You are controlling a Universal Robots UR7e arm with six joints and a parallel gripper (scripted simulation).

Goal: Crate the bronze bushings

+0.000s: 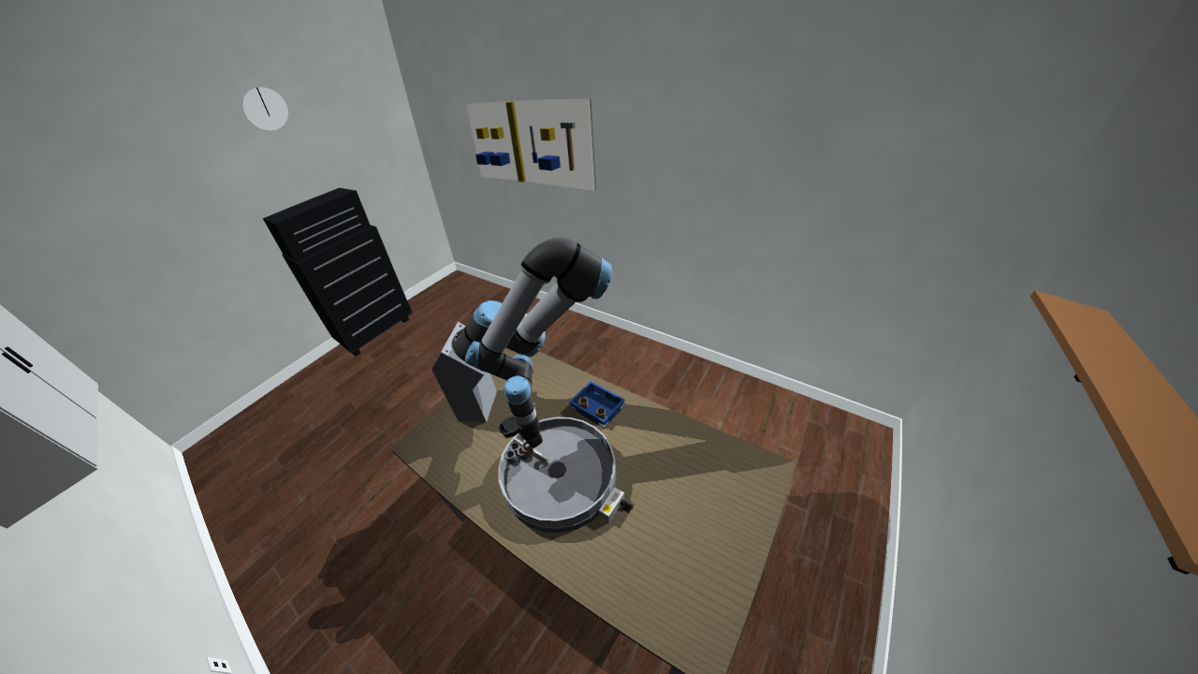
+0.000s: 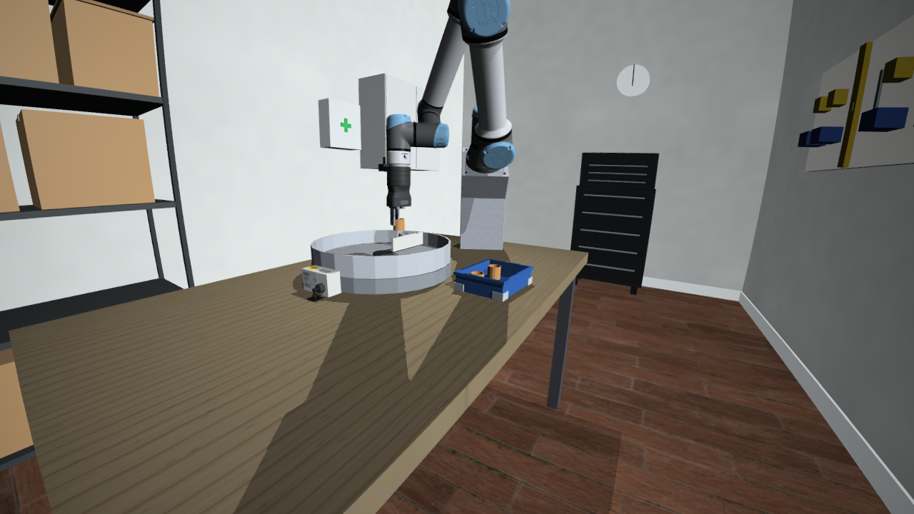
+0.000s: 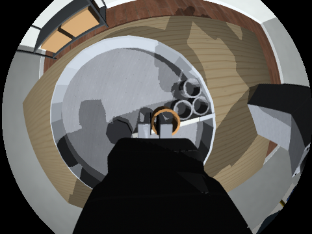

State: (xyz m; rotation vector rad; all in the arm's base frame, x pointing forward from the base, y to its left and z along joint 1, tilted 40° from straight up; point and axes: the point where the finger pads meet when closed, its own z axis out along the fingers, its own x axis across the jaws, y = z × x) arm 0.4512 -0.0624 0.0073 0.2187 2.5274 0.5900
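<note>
Now: hand 380 mm to the right of the blue crate, 130 mm above it and 60 mm past it. From my hand the other things lie so: round grey turning table 100 mm below, 80 mm ahead, 50 mm to the left.
</note>
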